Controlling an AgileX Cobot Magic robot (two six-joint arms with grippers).
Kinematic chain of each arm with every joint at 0, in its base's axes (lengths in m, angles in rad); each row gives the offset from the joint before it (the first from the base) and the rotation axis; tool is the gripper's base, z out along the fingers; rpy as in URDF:
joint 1: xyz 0 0 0.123 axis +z
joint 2: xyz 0 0 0 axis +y
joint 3: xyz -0.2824 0 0.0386 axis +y
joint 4: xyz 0.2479 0 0.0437 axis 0.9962 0 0.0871
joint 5: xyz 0 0 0 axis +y
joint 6: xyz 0.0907 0 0.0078 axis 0.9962 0 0.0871
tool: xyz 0 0 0 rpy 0 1.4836 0
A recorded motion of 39 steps. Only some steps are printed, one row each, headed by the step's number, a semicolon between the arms.
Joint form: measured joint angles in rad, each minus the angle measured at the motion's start. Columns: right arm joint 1, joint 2, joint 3, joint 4, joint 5, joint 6; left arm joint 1, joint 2, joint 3, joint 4, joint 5, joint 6.
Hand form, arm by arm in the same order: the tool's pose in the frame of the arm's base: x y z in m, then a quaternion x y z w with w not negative. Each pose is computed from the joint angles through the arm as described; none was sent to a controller.
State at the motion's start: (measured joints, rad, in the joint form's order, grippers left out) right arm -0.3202 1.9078 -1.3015 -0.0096 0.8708 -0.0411; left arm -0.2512 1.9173 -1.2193 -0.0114 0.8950 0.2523
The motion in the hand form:
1: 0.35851 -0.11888 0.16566 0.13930 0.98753 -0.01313 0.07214; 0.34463 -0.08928 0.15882 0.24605 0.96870 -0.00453 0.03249
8: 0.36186 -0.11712 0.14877 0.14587 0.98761 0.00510 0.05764; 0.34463 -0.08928 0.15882 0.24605 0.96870 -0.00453 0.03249
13: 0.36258 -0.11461 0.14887 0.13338 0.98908 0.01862 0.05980; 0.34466 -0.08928 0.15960 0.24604 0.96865 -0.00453 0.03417
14: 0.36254 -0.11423 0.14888 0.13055 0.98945 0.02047 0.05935; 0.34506 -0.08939 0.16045 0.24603 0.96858 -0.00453 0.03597
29: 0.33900 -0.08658 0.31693 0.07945 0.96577 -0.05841 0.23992; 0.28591 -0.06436 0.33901 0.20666 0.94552 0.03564 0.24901
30: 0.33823 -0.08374 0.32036 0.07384 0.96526 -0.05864 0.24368; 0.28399 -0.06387 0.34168 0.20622 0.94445 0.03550 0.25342
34: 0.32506 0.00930 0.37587 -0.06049 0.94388 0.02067 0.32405; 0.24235 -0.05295 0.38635 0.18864 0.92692 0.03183 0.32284
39: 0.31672 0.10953 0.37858 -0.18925 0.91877 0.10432 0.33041; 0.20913 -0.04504 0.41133 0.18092 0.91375 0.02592 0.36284
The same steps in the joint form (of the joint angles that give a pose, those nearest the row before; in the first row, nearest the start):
1: 0.0000 0.0433 0.0000 0.0096 -0.0092 0.0012; 0.0000 0.0000 0.0000 0.0000 0.0000 0.0008
8: 0.0000 0.0889 -0.0009 0.0493 -0.0185 -0.0103; 0.0000 0.0000 0.0000 0.0000 0.0000 0.0008
13: 0.0000 0.0889 -0.0009 0.0874 -0.0164 -0.0589; 0.0000 -0.0022 0.0000 0.0000 -0.0012 0.0008
14: 0.0000 0.0889 -0.0010 0.0923 -0.0144 -0.0676; 0.0000 -0.0034 -0.0019 0.0000 -0.0017 0.0008
29: 0.0802 -0.2790 -0.1299 -0.0375 0.0927 -0.0176; 0.0035 -0.4896 -0.0759 0.1105 0.1306 -0.0995
30: 0.0876 -0.2865 -0.1331 -0.0375 0.0957 -0.0220; 0.0035 -0.4988 -0.0759 0.1105 0.1306 -0.0994
34: 0.3283 -0.3981 -0.1955 0.0975 0.1184 -0.1021; 0.0035 -0.6688 -0.0759 0.1139 0.1563 -0.1192
39: 0.6157 -0.3715 -0.2250 0.1787 0.0879 -0.1172; 0.0035 -0.7848 -0.0759 0.1061 0.1867 -0.1212

